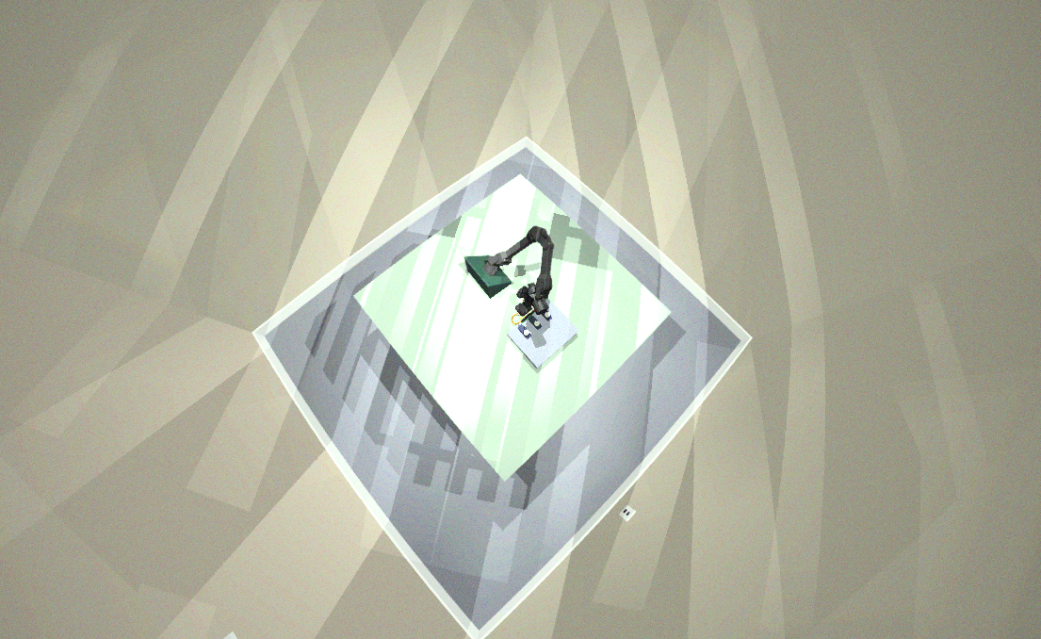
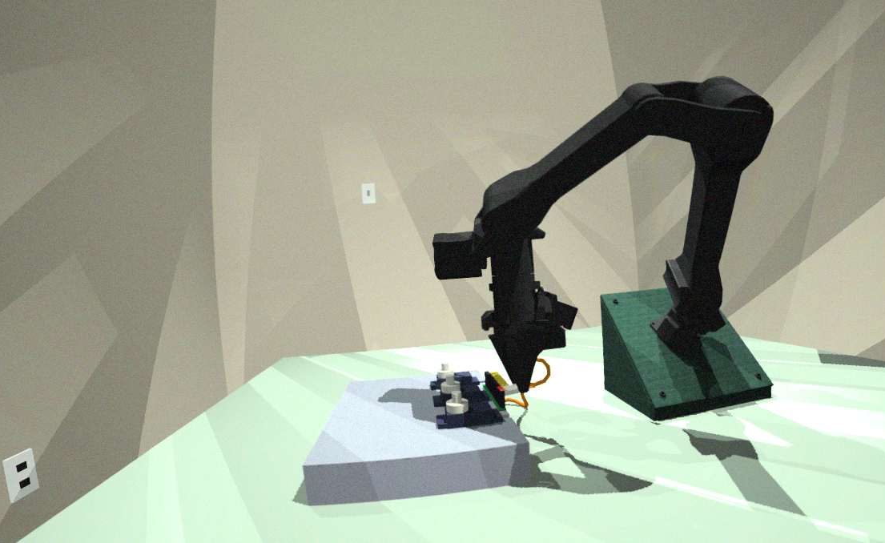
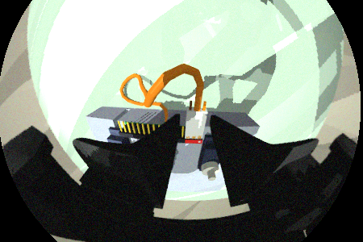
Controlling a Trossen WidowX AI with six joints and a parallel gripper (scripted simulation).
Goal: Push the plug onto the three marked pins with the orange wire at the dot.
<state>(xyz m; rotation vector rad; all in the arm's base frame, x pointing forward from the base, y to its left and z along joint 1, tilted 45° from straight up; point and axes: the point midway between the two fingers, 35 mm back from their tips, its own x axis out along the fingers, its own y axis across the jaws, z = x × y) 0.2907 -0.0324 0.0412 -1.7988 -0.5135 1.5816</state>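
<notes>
My gripper tip is 30 mm short of the red band. Round my gripper tip: black pin strip (20 mm ahead, 40 mm to the right, 10 mm below); grey holder (180 mm ahead, 70 mm to the right, 50 mm below).
</notes>
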